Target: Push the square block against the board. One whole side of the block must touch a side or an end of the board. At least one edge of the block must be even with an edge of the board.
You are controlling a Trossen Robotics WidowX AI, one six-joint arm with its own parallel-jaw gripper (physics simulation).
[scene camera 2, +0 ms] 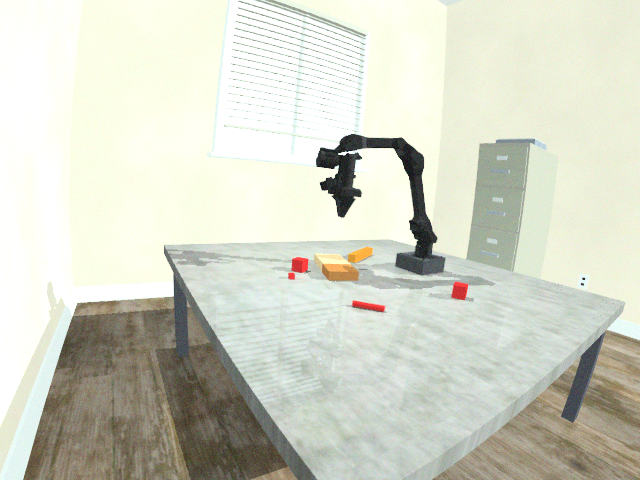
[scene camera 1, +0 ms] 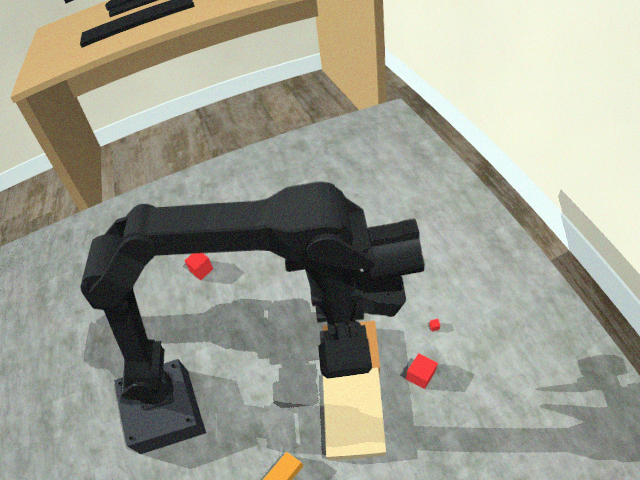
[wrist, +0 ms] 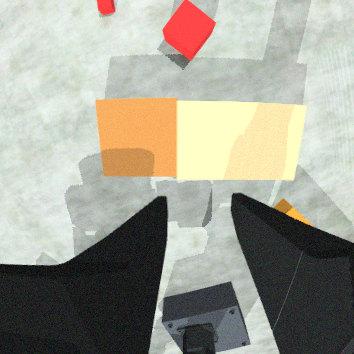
Scene:
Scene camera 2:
gripper: 340,217
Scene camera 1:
gripper: 345,336
cream board: 354,428
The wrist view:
gripper: 198,202
cream board: 215,139
square block: 137,136

